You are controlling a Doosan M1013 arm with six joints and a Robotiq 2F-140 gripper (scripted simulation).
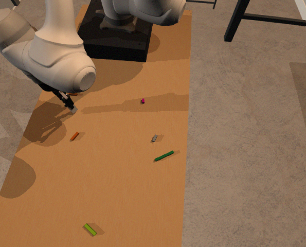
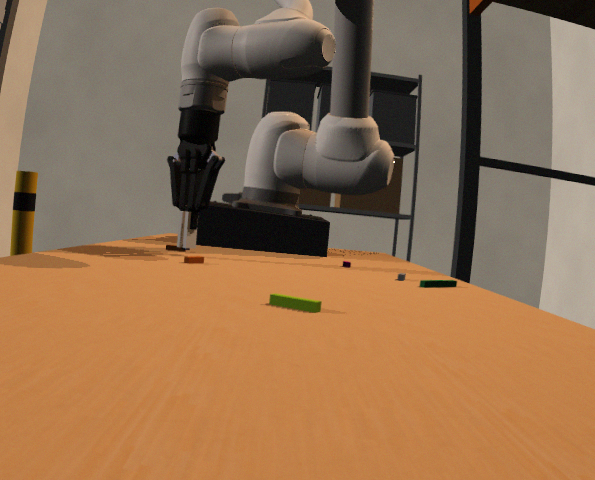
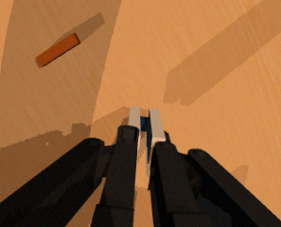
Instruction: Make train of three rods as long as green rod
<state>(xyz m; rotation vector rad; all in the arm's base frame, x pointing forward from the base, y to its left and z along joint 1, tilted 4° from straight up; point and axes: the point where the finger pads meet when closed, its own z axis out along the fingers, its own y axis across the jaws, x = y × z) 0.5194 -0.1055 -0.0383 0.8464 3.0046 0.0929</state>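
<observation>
Now: hand 3 cm above the blue rod. Also, from my hand: green rod (14 cm ahead, 43 cm to the left, 4 cm below); magenta rod (10 cm behind, 30 cm to the left, 4 cm below); grey rod (7 cm ahead, 38 cm to the left, 4 cm below).
</observation>
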